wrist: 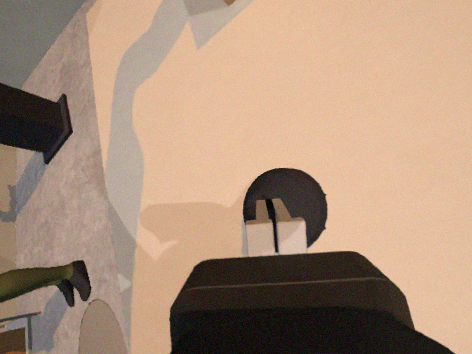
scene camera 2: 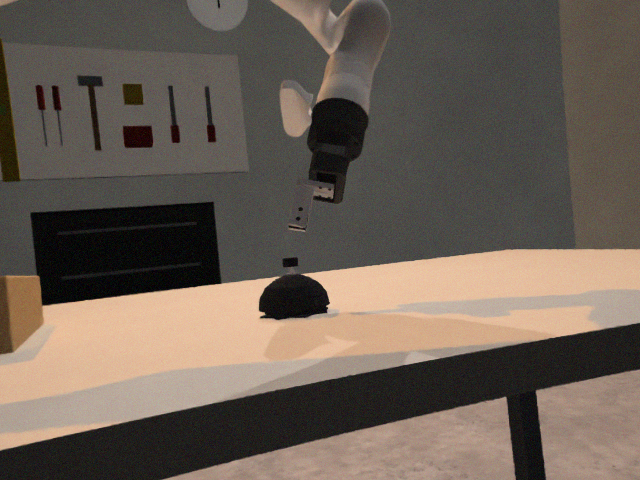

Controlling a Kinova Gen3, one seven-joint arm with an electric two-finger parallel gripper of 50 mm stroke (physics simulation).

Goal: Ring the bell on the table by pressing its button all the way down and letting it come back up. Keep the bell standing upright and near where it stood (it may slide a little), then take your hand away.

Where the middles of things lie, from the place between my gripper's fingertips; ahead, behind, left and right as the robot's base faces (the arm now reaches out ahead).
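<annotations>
Black dome-shaped bell (scene camera 2: 293,295): 2 cm behind my hand, 2 cm to the right of it and 7 cm below it.
</annotations>
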